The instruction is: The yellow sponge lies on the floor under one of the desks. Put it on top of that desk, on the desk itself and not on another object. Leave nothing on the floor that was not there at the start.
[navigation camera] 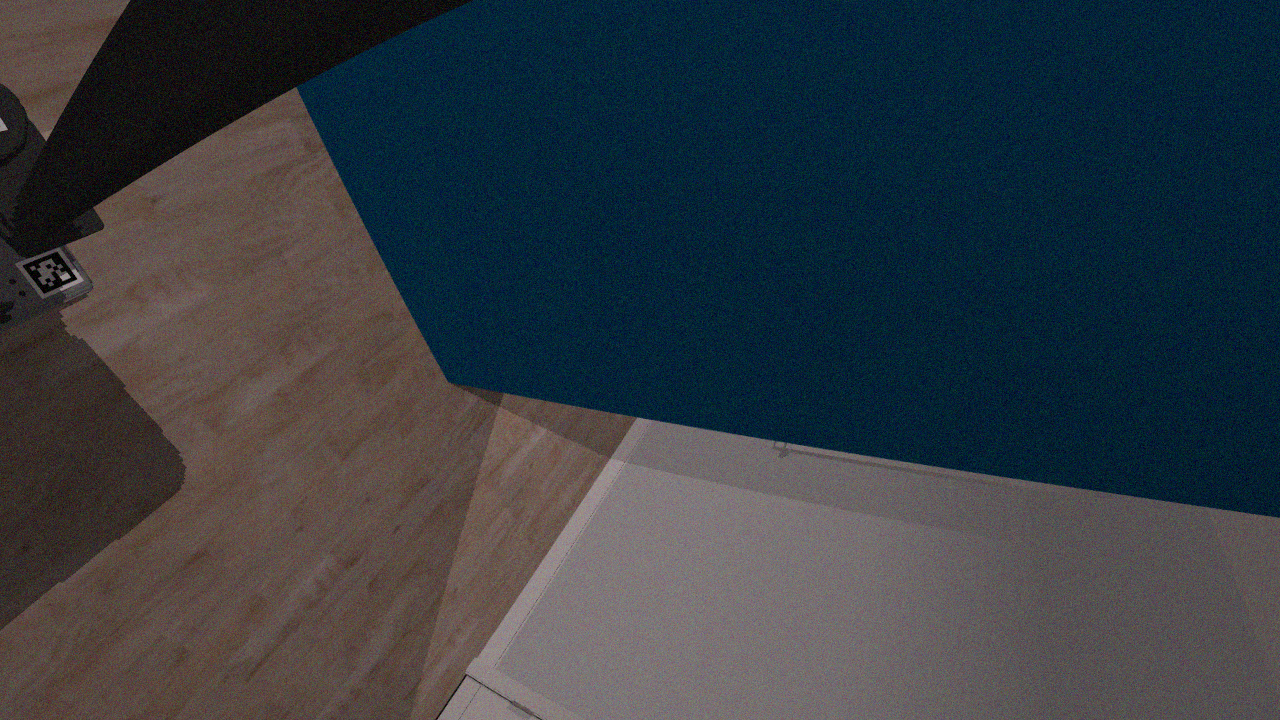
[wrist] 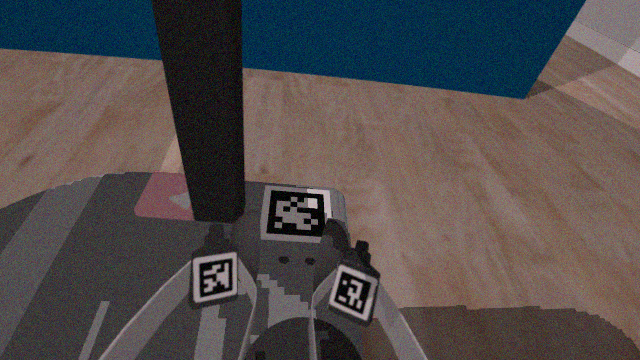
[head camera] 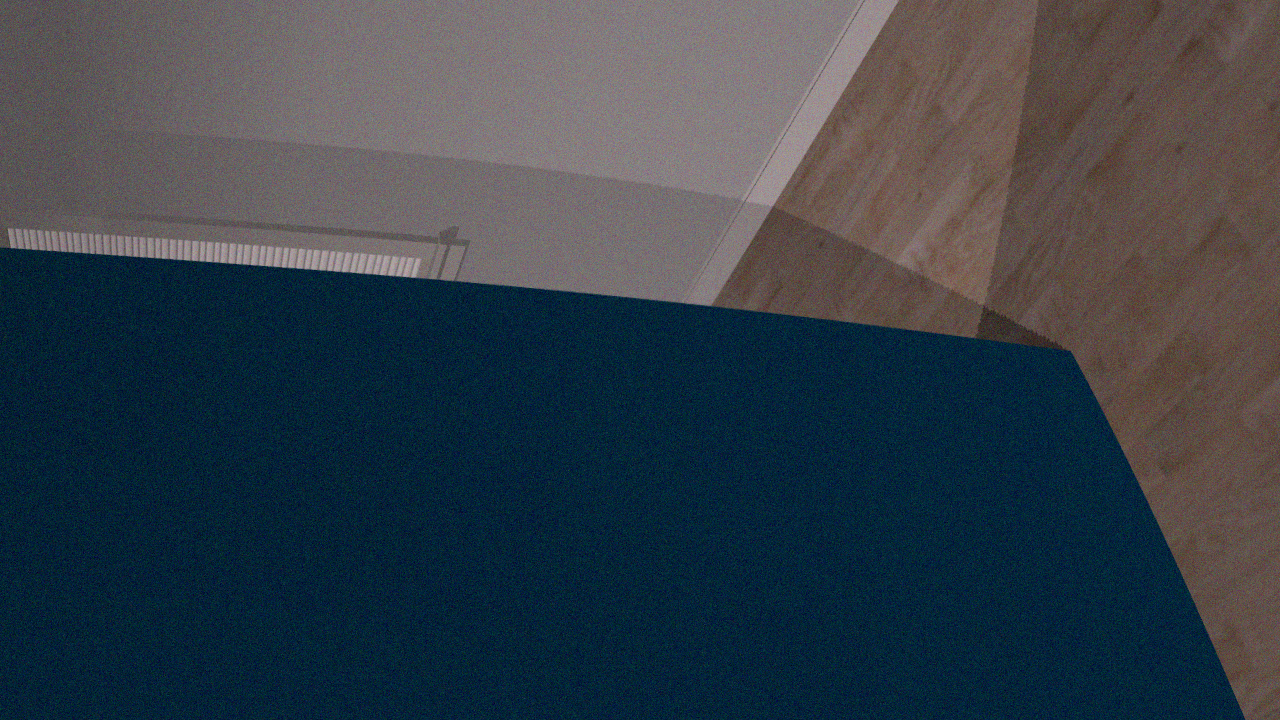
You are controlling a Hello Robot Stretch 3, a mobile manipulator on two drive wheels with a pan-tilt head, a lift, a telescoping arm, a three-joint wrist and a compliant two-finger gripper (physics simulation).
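Places are measured from the robot's base along level axes (x left, y back, z up), in millimetres.
Pixels of known places: gripper, fingertip midpoint: (wrist: 289, 239).
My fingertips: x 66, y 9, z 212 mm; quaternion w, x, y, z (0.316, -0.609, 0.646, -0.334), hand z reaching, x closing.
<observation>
Behind a point stands the place of what it marks.
The yellow sponge does not show in these views, and I can make out no desk top. My gripper (wrist: 289, 239) {x 66, y 9, z 212 mm} is open in the wrist view, with its two fingers apart above my own base and no object seen between them. The square marker (wrist: 296, 214) {x 128, y 2, z 160 mm} (navigation camera: 51, 272) {x 131, y 1, z 160 mm} on my base lies beyond the fingertips in the wrist view.
A large dark blue wall-like surface (head camera: 537, 501) {x 772, y -428, z 1016 mm} (navigation camera: 805, 223) {x 762, y -228, z 1104 mm} (wrist: 375, 40) {x 760, y -188, z 110 mm} stands close by, ending at a corner. Beyond it is a pale wall (head camera: 537, 89) {x 1181, y -1652, z 722 mm} (navigation camera: 805, 573) {x 1084, y -1656, z 1031 mm} with a skirting board. My black mast (navigation camera: 232, 98) {x 123, y 47, z 1072 mm} (wrist: 212, 120) {x 116, y 61, z 256 mm} rises over the wooden floor (head camera: 1190, 268) {x 492, y -655, z 1 mm} (navigation camera: 295, 501) {x 238, y -679, z 0 mm} (wrist: 425, 165) {x 410, y -263, z 1 mm}.
</observation>
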